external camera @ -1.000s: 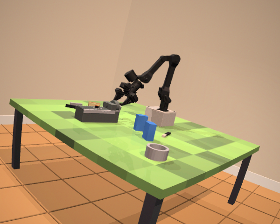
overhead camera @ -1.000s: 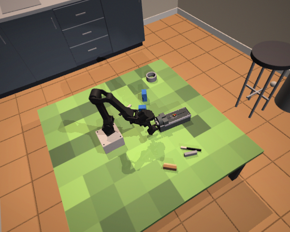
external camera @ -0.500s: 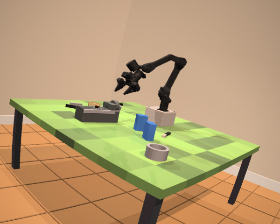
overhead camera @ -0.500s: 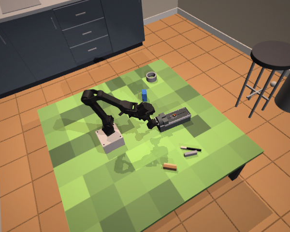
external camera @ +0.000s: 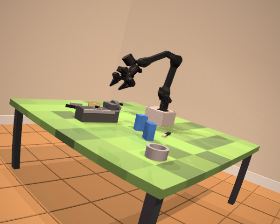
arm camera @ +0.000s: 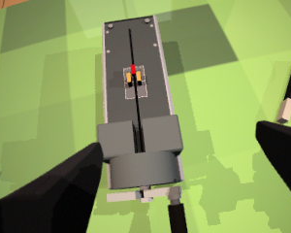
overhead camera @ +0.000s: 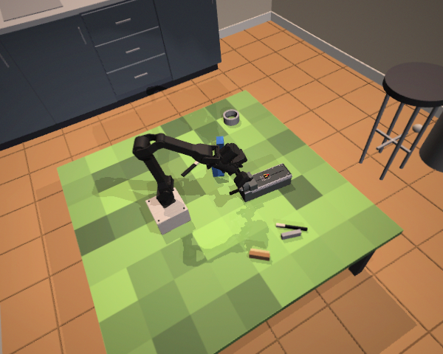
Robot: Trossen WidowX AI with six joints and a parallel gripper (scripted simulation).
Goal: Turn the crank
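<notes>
My gripper tip is now 10 cm above the crank handle, 6 cm past it and 2 cm to the right of it. Round my gripper tip: grey bar 29 cm to the right, 18 cm below; wooden block 26 cm to the right, 18 cm below, 17 cm behind; red pointer 13 cm ahead, 12 cm below, 1 cm to the right.
</notes>
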